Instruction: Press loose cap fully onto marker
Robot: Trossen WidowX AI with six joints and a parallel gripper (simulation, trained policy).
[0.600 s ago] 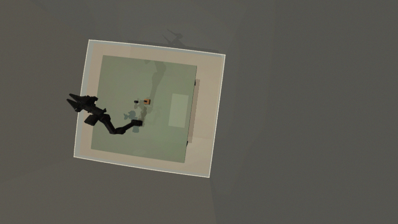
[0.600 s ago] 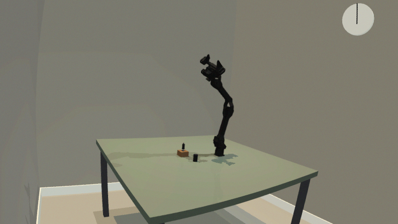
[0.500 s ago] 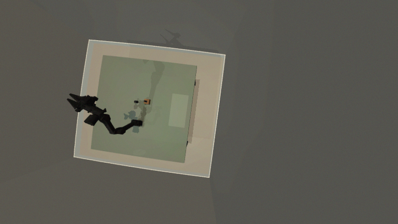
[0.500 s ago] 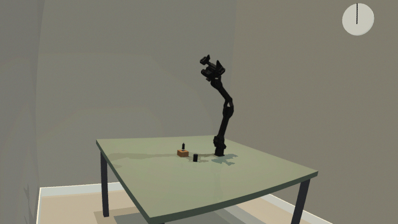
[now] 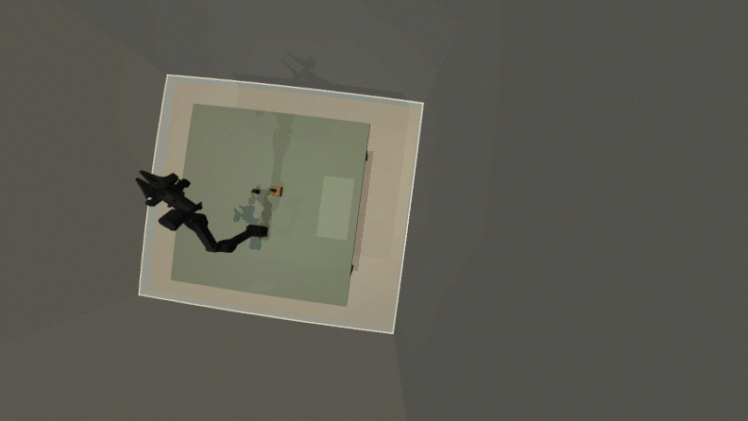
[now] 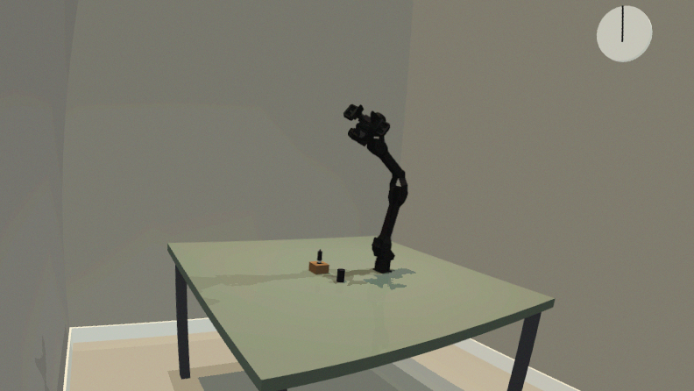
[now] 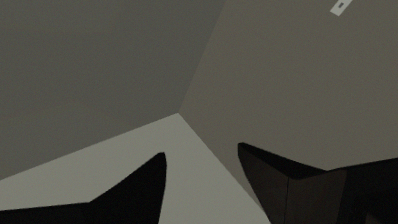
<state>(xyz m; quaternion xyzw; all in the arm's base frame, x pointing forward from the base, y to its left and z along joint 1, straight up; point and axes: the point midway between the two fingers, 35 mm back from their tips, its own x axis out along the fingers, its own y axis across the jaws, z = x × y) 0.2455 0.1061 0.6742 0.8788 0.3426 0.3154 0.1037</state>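
The black cap lies 1 cm ahead of my gripper tip, 6 cm to the right of it and 67 cm below it. Round my gripper tip: orange holder block 3 cm ahead, 20 cm to the right, 67 cm below.
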